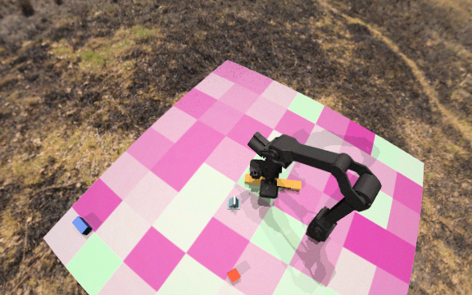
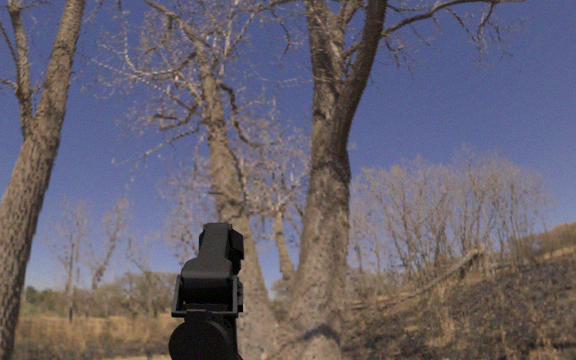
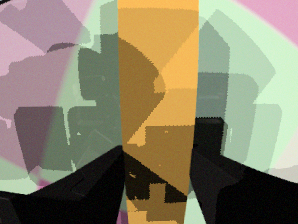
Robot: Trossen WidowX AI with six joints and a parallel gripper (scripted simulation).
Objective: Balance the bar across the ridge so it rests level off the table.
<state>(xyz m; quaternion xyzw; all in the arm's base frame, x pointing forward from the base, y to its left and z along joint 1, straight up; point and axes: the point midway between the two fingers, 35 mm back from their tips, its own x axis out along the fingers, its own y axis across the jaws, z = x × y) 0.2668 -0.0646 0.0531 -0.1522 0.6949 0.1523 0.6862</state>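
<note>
The ridge lies 140 mm to the left of my gripper tip, 60 mm ahead of it and 30 mm above it. Round my gripper tip: bar: 30 mm behind, 10 mm to the right; then blue block: 560 mm to the left, 470 mm ahead; then small red block: 360 mm to the left, 80 mm behind.
</note>
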